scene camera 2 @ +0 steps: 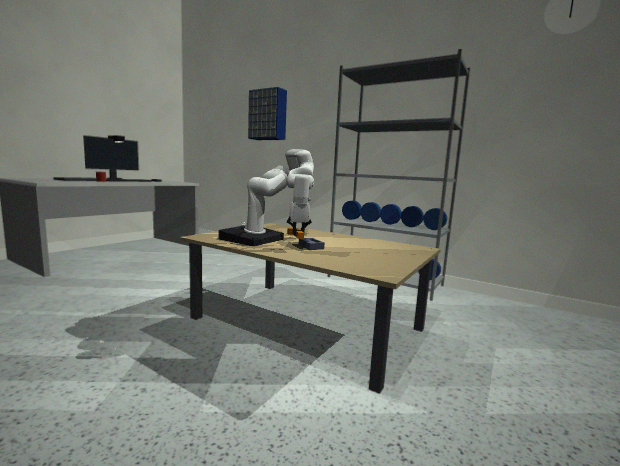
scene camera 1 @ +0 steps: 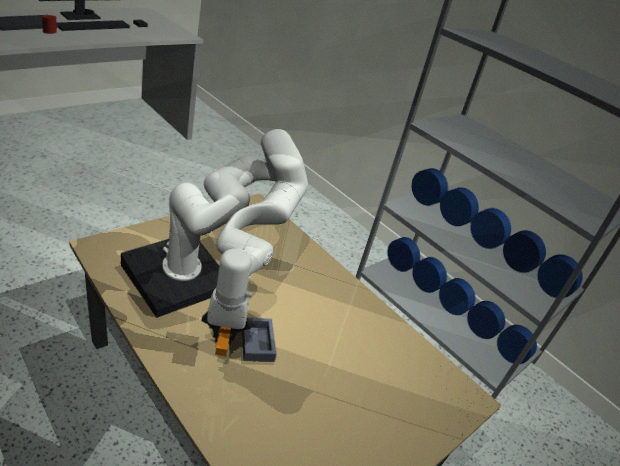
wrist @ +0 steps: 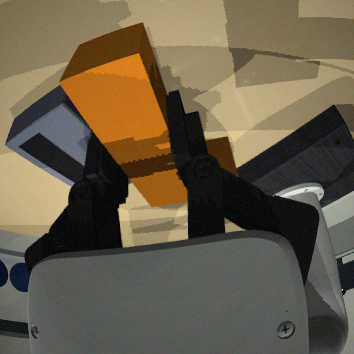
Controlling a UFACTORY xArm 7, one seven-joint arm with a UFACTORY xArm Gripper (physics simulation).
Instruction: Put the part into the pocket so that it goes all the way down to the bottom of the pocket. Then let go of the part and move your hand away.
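Pixels of known places: gripper, fingertip midpoint: (scene camera 2: pixel 298 235) (scene camera 1: pixel 223 339) (wrist: pixel 144 118); arm's base, origin of the base link: (scene camera 2: pixel 254 231) (scene camera 1: pixel 181 266).
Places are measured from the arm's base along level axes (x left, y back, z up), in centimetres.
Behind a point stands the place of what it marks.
An orange part (scene camera 1: pixel 223 345) @(x -15.3, y -36.4, z 5.5 cm) (scene camera 2: pixel 300 234) @(x -16.6, y -36.5, z 4.7 cm) (wrist: pixel 115 100) @(x -15.2, y -35.8, z 5.5 cm) is a long block with a shorter arm sticking out at the side, seen behind the right finger in the wrist view. My gripper (scene camera 2: pixel 299 230) @(x -12.3, y -33.5, z 3.2 cm) (wrist: pixel 144 118) @(x -12.3, y -33.5, z 3.2 cm) is shut on the long block, which slants between the fingers. In scene camera 1 the fingers are mostly hidden under the hand. The blue-grey pocket block (scene camera 1: pixel 259 357) @(x -4.8, y -41.2, z -2.9 cm) (scene camera 2: pixel 311 245) @(x -7.3, y -39.1, z -2.3 cm) (wrist: pixel 30 116) @(x -4.5, y -41.5, z -2.4 cm) lies on the table, its recess facing up. The part is beside it, to its left in scene camera 1, and outside the pocket. The exact height of the part is hard to tell.
The wooden table (scene camera 1: pixel 350 400) @(x 5.0, y -67.7, z -4.7 cm) (scene camera 2: pixel 350 260) @(x -17.3, y -63.2, z -4.7 cm) carries the arm's black base plate (scene camera 1: pixel 145 283) @(x -13.8, y 0.7, z -0.4 cm) (scene camera 2: pixel 230 235) @(x -14.3, y 6.9, z -1.1 cm) (wrist: pixel 310 155) @(x -10.4, y -9.3, z -1.0 cm), behind and left of the pocket block in scene camera 1. A metal shelf rack (scene camera 2: pixel 400 70) with blue discs stands beyond the table. A desk (scene camera 1: pixel 170 90) (scene camera 2: pixel 22 225) stands farther off.
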